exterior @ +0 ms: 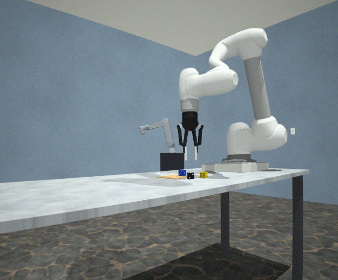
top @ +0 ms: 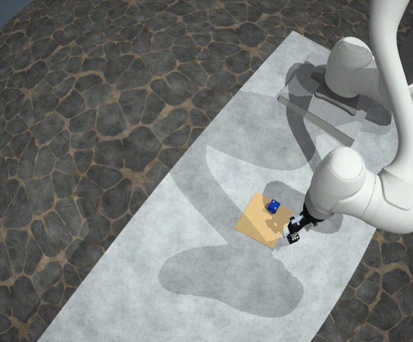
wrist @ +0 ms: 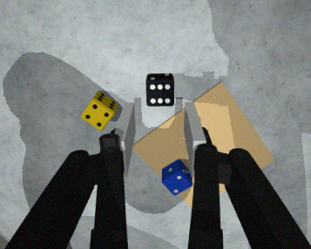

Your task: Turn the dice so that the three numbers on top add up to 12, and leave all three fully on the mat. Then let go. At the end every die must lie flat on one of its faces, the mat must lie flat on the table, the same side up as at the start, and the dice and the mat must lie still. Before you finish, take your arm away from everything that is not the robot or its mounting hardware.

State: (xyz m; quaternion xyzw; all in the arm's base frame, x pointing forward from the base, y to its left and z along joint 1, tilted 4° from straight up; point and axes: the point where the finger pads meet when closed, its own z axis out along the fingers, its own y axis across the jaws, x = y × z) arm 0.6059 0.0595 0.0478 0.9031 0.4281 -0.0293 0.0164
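The black die lies 11 cm below my hand. The rest, counted from my hand: blue die 6 cm behind, 11 cm to the right, 10 cm below; then tan mat 1 cm behind, 11 cm to the right, 12 cm below; then yellow die 7 cm behind, 3 cm to the left, 11 cm below.
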